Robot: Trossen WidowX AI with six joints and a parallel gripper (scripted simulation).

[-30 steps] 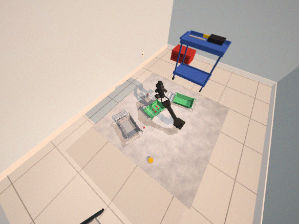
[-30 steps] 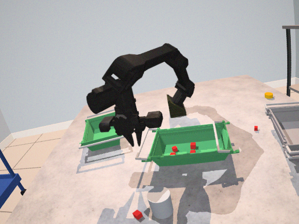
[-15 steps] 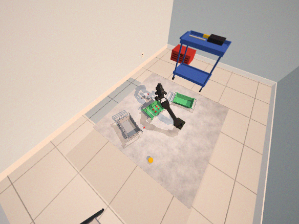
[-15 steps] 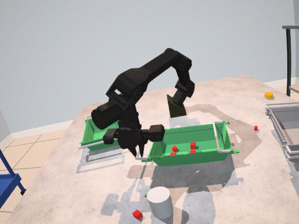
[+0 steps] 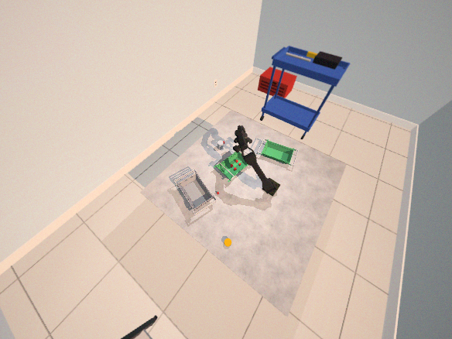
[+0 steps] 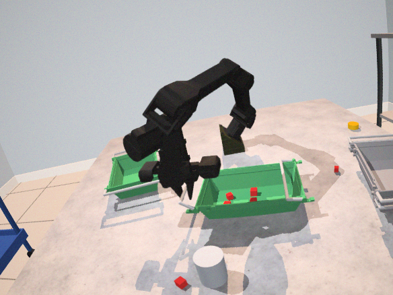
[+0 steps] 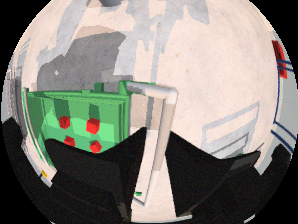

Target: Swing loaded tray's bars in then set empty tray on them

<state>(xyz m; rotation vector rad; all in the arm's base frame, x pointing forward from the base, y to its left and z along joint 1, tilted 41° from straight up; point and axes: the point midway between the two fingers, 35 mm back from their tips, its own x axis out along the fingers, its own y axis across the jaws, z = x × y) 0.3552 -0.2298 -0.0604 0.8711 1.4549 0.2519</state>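
Right now my gripper tip is 29 cm past the green tray, 16 cm to the left of it and 2 cm above it. Round my gripper tip: disc (74 cm to the left, 24 cm behind, 5 cm below).
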